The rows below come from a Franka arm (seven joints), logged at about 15 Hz.
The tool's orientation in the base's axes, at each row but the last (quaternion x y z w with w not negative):
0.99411 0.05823 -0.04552 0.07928
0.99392 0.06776 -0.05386 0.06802
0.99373 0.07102 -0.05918 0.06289
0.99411 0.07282 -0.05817 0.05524
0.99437 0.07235 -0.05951 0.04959
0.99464 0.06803 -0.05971 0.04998
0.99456 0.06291 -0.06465 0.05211
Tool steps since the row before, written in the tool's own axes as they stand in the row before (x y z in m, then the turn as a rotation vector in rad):
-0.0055 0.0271 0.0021 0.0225 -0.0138 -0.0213
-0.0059 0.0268 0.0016 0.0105 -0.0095 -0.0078
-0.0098 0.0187 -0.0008 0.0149 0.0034 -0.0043
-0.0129 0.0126 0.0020 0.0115 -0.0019 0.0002
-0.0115 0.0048 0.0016 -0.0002 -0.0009 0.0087
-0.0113 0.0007 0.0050 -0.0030 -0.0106 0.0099
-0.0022 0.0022 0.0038 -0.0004 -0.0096 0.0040
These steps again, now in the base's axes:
-0.0023 -0.0275 0.0026 0.0223 0.0194 0.0166
-0.0022 -0.0273 0.0025 0.0098 0.0118 0.0052
-0.0068 -0.0196 0.0042 0.0156 -0.0008 0.0027
-0.0110 -0.0144 0.0009 0.0110 0.0034 -0.0018
-0.0108 -0.0065 0.0003 -0.0013 -0.0001 -0.0087
-0.0116 -0.0027 -0.0035 -0.0056 0.0090 -0.0104
-0.0023 -0.0029 -0.0032 -0.0021 0.0090 -0.0048

